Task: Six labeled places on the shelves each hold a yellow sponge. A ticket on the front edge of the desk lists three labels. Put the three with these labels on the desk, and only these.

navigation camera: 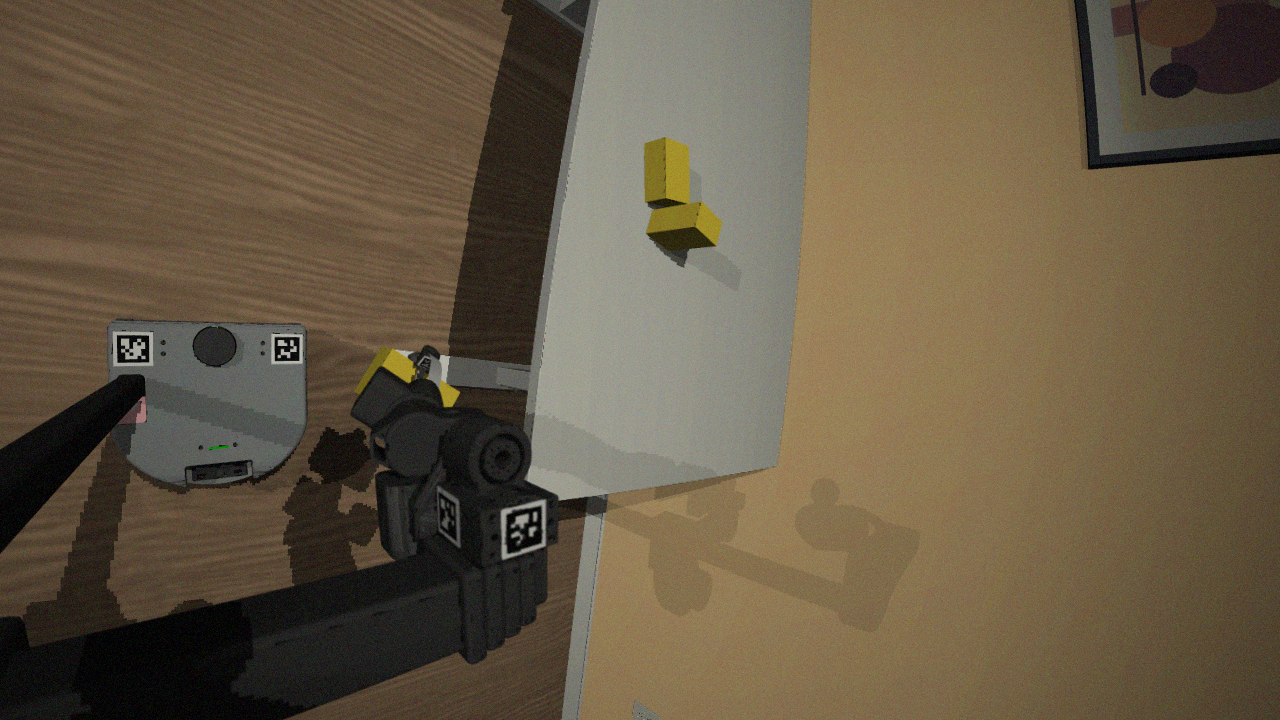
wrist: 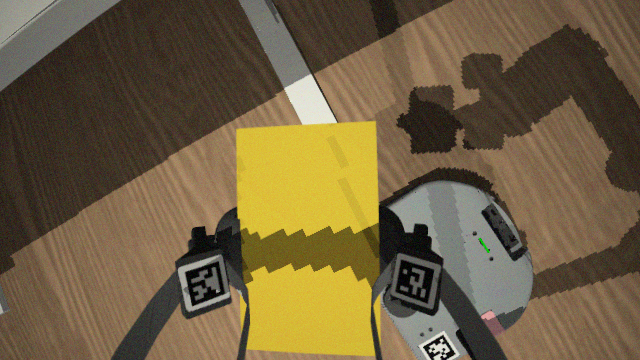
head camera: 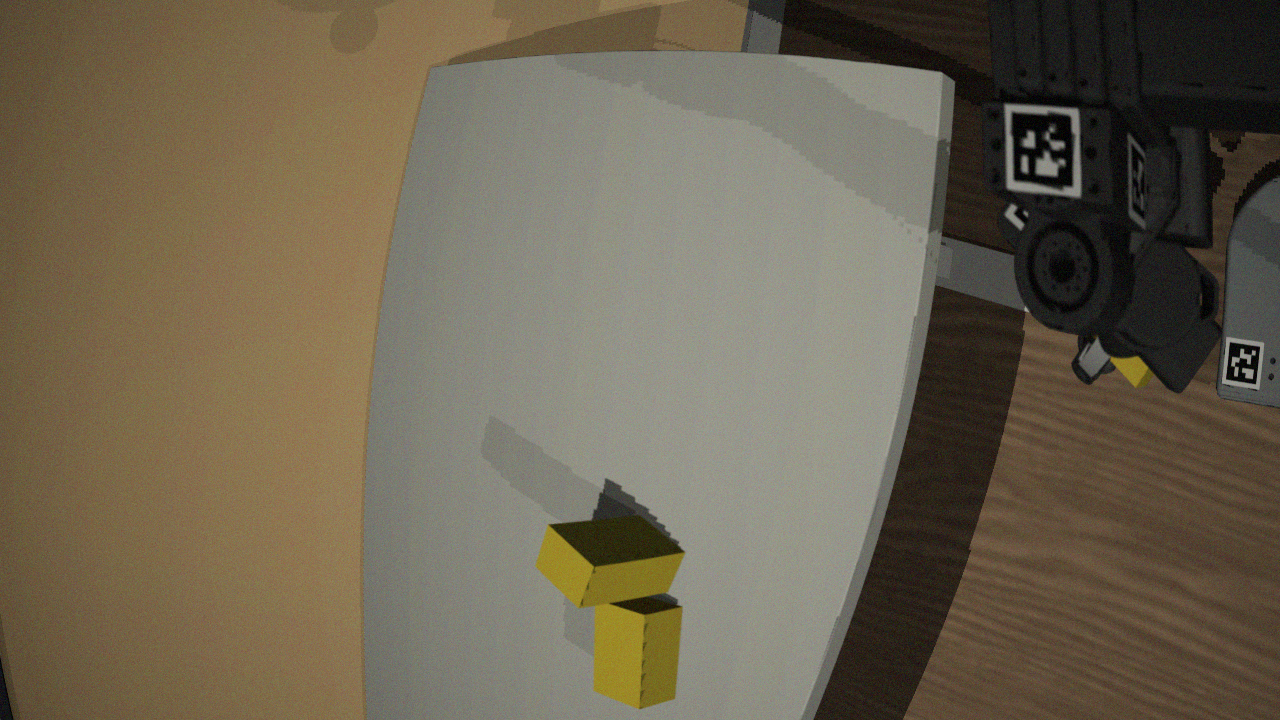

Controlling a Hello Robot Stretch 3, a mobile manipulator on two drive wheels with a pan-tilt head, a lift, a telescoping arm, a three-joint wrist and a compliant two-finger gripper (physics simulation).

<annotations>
my gripper: navigation camera; wrist 311,232; head camera
same spot on my gripper: (head camera: 1091,361) = (navigation camera: 436,369)
</annotations>
